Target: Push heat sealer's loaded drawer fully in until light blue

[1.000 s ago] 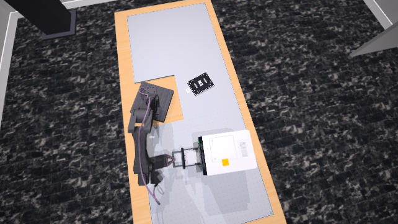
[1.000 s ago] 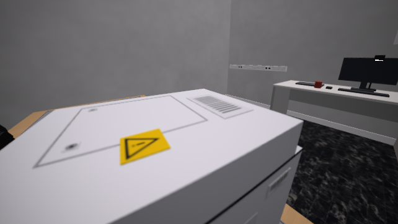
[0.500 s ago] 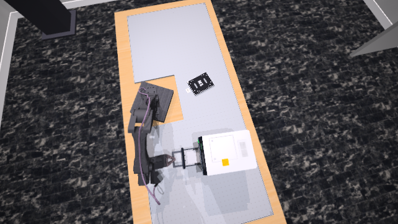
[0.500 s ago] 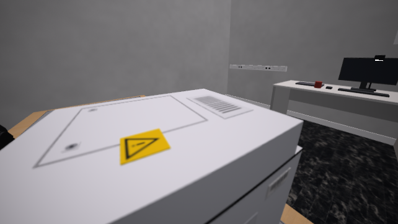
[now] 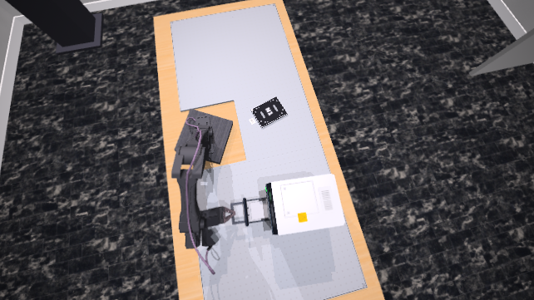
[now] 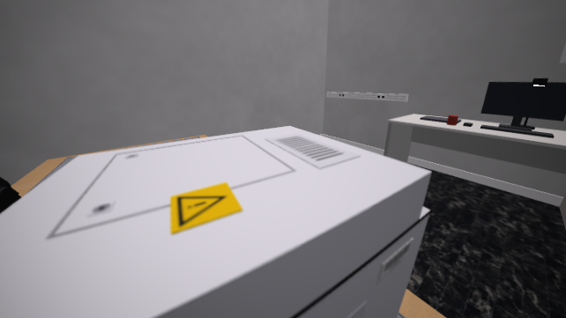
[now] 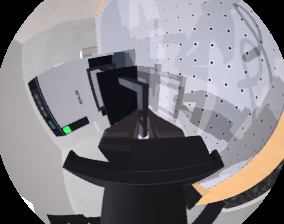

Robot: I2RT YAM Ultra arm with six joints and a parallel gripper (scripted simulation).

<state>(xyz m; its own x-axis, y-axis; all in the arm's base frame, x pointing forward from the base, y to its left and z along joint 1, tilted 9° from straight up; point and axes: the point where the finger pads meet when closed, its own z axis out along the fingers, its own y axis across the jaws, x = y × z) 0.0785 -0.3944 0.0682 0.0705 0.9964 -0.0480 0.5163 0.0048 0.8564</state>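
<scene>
The sealer drawer lies 120 mm ahead of my hand, 10 mm to the right of it and 10 mm below it.
</scene>
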